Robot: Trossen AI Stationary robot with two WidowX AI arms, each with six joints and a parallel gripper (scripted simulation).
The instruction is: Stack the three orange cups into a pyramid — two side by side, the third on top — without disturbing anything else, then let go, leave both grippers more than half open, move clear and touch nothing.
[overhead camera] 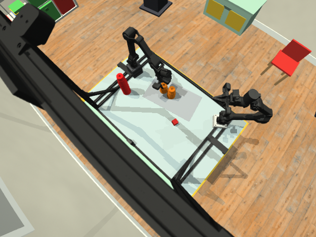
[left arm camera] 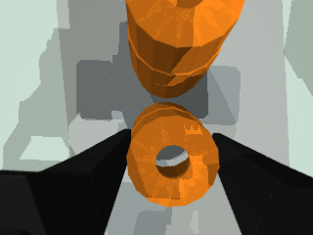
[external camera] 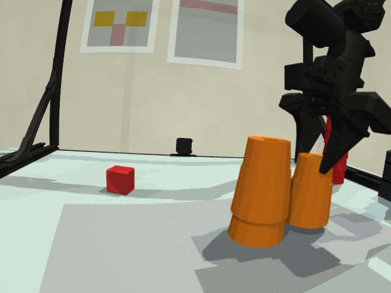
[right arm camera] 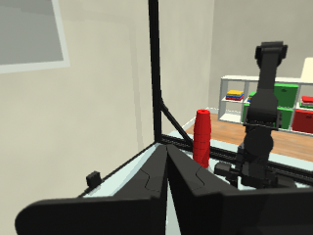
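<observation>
The grey mat lies 12 cm below my left hand, 10 cm to the right of it and 1 cm behind it. Round my left hand: small red cube: 24 cm to the right, 19 cm behind, 10 cm below.
</observation>
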